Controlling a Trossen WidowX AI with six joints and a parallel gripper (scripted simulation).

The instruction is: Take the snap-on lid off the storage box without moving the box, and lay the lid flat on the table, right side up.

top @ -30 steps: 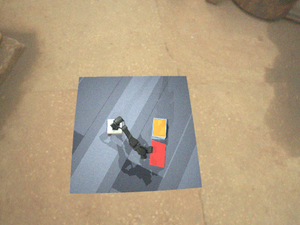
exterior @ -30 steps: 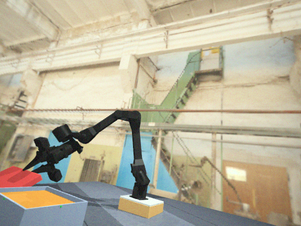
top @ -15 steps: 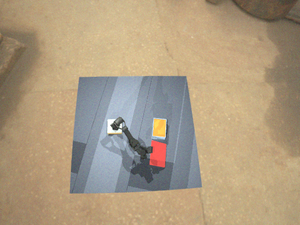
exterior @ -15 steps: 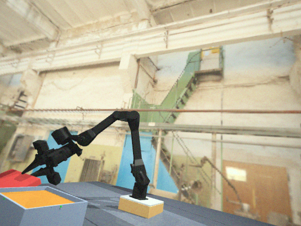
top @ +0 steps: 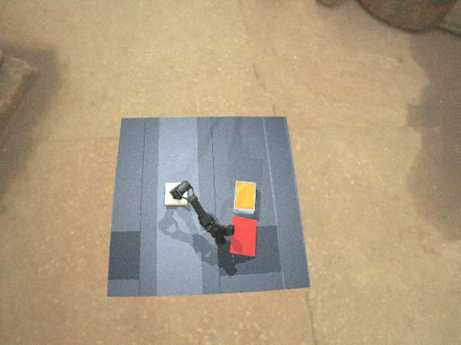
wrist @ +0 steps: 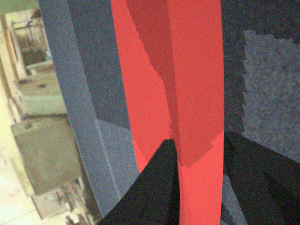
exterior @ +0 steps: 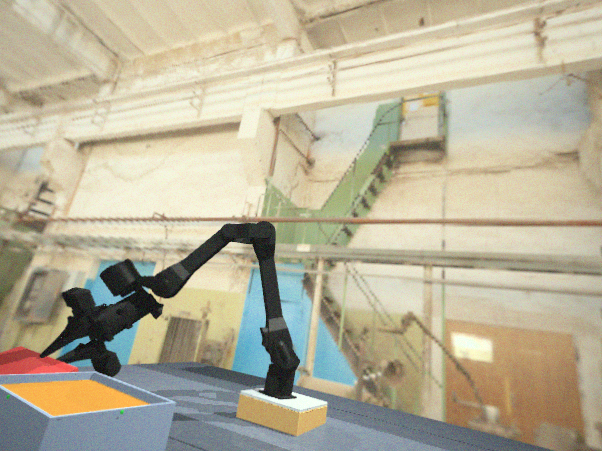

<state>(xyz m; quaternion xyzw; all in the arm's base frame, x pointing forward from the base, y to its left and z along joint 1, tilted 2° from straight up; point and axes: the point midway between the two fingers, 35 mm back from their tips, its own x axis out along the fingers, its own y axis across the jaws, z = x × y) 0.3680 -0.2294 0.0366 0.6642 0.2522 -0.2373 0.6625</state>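
The red lid is 8 cm ahead of my gripper tip and 3 cm below it.
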